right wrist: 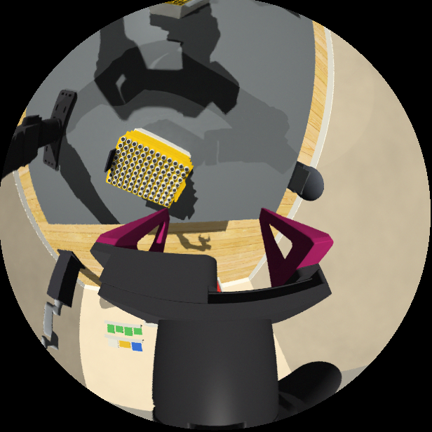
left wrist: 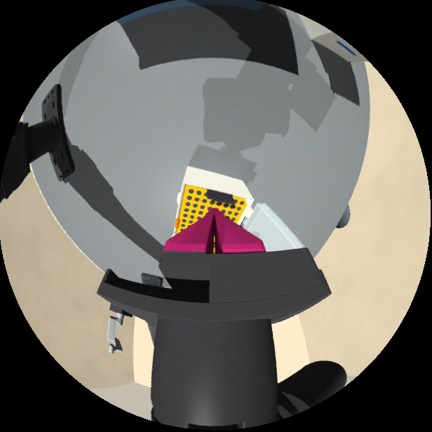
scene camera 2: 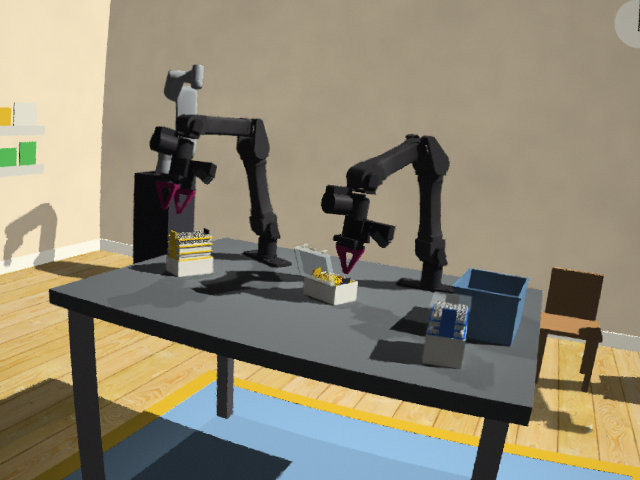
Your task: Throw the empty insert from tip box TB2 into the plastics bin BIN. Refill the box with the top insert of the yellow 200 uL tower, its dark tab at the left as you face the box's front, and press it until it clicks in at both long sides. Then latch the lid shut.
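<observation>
Tip box TB2 stands mid-table, its clear lid open. In it sits a yellow insert with empty holes and a dark tab at one end. My left gripper is shut and empty, tips pointing down at the box and hiding part of the insert; contact cannot be told. The yellow tower stands at the left in the scene view, its top insert full of tips, with a dark tab. My right gripper is open and empty, above the tower's level.
The blue bin BIN stands at the right end of the table. A blue-trimmed tip tower stands in front of it, near the table's front edge. The arm bases are along the back. A chair stands beyond the table's right end.
</observation>
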